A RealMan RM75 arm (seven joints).
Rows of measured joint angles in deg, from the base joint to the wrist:
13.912, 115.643, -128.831, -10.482, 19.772, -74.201, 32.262
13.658, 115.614, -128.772, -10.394, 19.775, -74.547, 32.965
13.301, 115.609, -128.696, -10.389, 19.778, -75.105, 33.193
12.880, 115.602, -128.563, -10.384, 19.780, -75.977, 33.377
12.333, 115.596, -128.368, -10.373, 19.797, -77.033, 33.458
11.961, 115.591, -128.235, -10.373, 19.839, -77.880, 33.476
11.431, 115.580, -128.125, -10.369, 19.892, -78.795, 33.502
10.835, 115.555, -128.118, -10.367, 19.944, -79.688, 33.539
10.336, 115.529, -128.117, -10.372, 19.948, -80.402, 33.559
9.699, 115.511, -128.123, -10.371, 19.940, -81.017, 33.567
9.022, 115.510, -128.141, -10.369, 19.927, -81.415, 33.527
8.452, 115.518, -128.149, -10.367, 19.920, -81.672, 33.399
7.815, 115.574, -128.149, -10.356, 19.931, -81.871, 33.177
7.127, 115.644, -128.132, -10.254, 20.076, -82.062, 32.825
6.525, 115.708, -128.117, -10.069, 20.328, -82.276, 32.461
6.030, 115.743, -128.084, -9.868, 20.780, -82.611, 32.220
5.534, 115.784, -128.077, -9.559, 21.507, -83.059, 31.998
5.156, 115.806, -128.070, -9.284, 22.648, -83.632, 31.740
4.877, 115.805, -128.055, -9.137, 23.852, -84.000, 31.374
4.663, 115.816, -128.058, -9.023, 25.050, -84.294, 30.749
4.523, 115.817, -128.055, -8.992, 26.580, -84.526, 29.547
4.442, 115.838, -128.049, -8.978, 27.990, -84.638, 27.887
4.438, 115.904, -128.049, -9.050, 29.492, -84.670, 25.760
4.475, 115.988, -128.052, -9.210, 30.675, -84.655, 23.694
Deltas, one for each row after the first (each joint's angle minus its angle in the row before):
-0.254, -0.029, 0.059, 0.088, 0.003, -0.346, 0.703
-0.357, -0.005, 0.076, 0.005, 0.003, -0.558, 0.228
-0.421, -0.007, 0.133, 0.005, 0.002, -0.872, 0.184
-0.547, -0.006, 0.195, 0.011, 0.017, -1.056, 0.081
-0.372, -0.005, 0.133, 0.000, 0.042, -0.847, 0.018
-0.530, -0.011, 0.110, 0.004, 0.053, -0.915, 0.026
-0.596, -0.025, 0.007, 0.002, 0.052, -0.893, 0.037
-0.499, -0.026, 0.001, -0.005, 0.004, -0.714, 0.020
-0.637, -0.018, -0.006, 0.001, -0.008, -0.615, 0.008
-0.677, -0.001, -0.018, 0.002, -0.013, -0.398, -0.040
-0.570, 0.008, -0.008, 0.002, -0.007, -0.257, -0.128
-0.637, 0.056, 0.000, 0.011, 0.011, -0.199, -0.222
-0.688, 0.070, 0.017, 0.102, 0.145, -0.191, -0.352
-0.602, 0.064, 0.015, 0.185, 0.252, -0.214, -0.364
-0.495, 0.035, 0.033, 0.201, 0.452, -0.335, -0.241
-0.496, 0.041, 0.007, 0.309, 0.727, -0.448, -0.222
-0.378, 0.022, 0.007, 0.275, 1.141, -0.573, -0.258
-0.279, -0.001, 0.015, 0.147, 1.204, -0.368, -0.366
-0.214, 0.011, -0.003, 0.114, 1.198, -0.294, -0.625
-0.140, 0.001, 0.003, 0.031, 1.530, -0.232, -1.202
-0.081, 0.021, 0.006, 0.014, 1.410, -0.112, -1.660
-0.004, 0.066, 0.000, -0.072, 1.502, -0.032, -2.127
0.037, 0.084, -0.003, -0.160, 1.183, 0.015, -2.066

